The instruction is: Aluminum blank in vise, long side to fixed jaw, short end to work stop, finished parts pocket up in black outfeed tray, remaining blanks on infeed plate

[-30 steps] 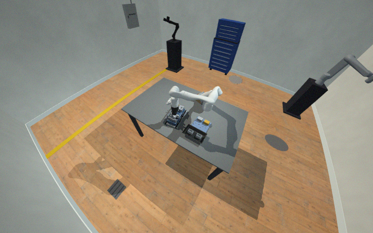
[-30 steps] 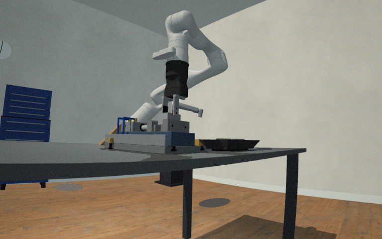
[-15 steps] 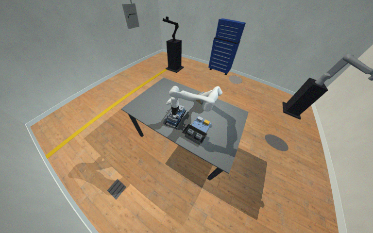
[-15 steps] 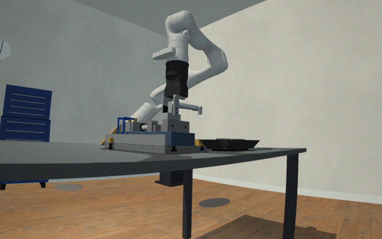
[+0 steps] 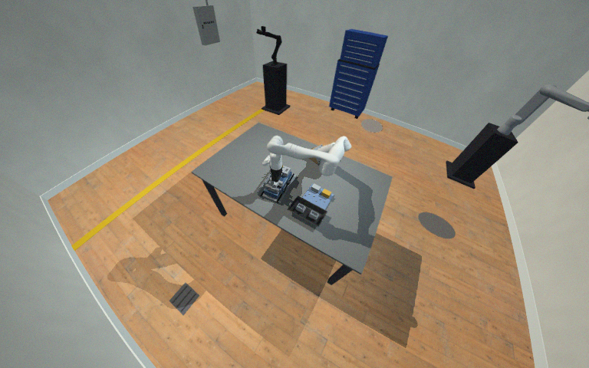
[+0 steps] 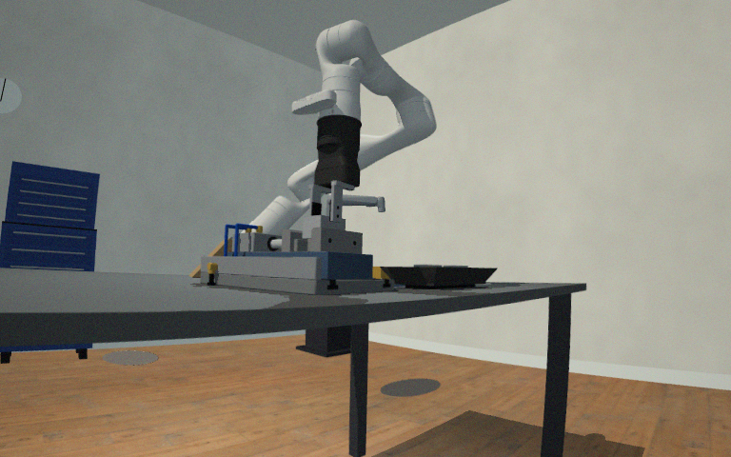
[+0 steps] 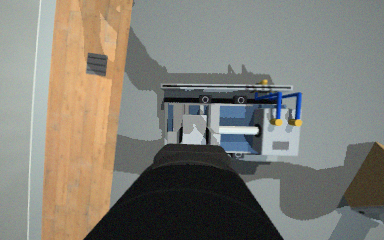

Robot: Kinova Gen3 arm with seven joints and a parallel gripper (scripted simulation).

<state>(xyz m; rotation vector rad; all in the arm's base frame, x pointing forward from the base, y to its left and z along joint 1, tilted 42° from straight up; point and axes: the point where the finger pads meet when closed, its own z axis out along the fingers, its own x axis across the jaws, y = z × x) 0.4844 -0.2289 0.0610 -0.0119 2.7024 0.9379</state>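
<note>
The gray blank is 30 mm below my hand. The rest, counted from my hand: yellow brass blank 350 mm to the left, 170 mm behind, 100 mm below.
</note>
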